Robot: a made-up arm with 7 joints. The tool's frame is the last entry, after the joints.
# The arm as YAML. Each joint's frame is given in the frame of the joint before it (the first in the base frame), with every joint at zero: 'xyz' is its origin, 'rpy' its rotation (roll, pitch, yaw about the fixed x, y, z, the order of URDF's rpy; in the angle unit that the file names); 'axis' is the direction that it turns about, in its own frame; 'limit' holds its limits. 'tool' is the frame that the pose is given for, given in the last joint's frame.
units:
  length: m
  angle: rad
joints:
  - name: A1
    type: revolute
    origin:
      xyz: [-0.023, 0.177, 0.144]
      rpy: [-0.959, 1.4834, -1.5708]
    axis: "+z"
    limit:
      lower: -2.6
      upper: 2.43
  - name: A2
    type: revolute
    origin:
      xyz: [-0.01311, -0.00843, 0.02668]
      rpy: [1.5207, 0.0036, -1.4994]
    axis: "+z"
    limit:
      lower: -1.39
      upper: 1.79
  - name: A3
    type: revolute
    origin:
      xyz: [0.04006, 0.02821, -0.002]
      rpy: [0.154, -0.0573, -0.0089]
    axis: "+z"
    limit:
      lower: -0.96
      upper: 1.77
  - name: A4
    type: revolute
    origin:
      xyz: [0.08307, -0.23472, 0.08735]
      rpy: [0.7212, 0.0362, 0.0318]
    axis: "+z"
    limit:
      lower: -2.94
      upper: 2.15
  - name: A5
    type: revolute
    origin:
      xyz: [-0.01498, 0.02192, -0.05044]
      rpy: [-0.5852, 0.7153, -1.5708]
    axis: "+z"
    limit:
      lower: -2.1
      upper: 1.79
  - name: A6
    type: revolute
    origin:
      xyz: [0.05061, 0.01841, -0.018]
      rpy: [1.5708, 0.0, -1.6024]
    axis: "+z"
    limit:
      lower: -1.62
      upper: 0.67
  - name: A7
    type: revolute
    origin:
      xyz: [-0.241, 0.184, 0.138]
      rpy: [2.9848, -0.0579, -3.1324]
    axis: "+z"
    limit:
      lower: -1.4
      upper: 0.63
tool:
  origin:
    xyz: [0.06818, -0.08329, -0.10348]
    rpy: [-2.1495, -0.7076, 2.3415]
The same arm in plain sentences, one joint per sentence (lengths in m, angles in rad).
The arm has seven revolute joints in a row. What follows holds with every joint at zero, and every direction is one of the base frame's. Joint 1 lies 0.023 m along -x and 0.177 m along +y and 0.144 m along +z from the base frame's origin and turns about the direction (0.818635, -0.572124, 0.050102), from -2.6 to 2.43 rad. Joint 2 lies 0.017 m along +x and 0.021 m along -y and 0.015 m along +z from joint 1 and turns about the direction (0, 0.0001, 1), from -1.39 to 1.79 rad. Joint 3 lies 0.049 m along -y and 0.002 m along -z from joint 2 and turns about the direction (-0.091702, 0.135503, 0.986524), from -0.96 to 1.77 rad. Joint 4 lies 0.246 m along -x and 0.078 m along +y and 0.055 m along +z from joint 3 and turns about the direction (-0.629294, 0.437695, 0.642193), from -2.94 to 2.15 rad. Joint 5 lies 0.052 m along +x and 0.017 m along -y and 0.016 m along -z from joint 4 and turns about the direction (-1, 0.0001, -0.0001), from -2.1 to 1.79 rad. Joint 6 lies 0.018 m along +x and 0.02 m along -y and 0.05 m along -z from joint 5 and turns about the direction (-0.0001, 0.0001, 1), from -1.62 to 0.67 rad. Joint 7 lies 0.184 m along -x and 0.241 m along -y and 0.138 m along +z from joint 6 and turns about the direction (-0.155499, -0.058699, -0.986091), from -1.4 to 0.63 rad. The tool frame, which is the frame that the pose is given for, lies 0.099 m along +x and 0.062 m along -y and 0.093 m along +z from joint 7; its axes are the base frame's turned by roll 1.1786, pitch 0.627 and yaw 2.4911 rad (as in URDF: about the fixed x, then y, then z).
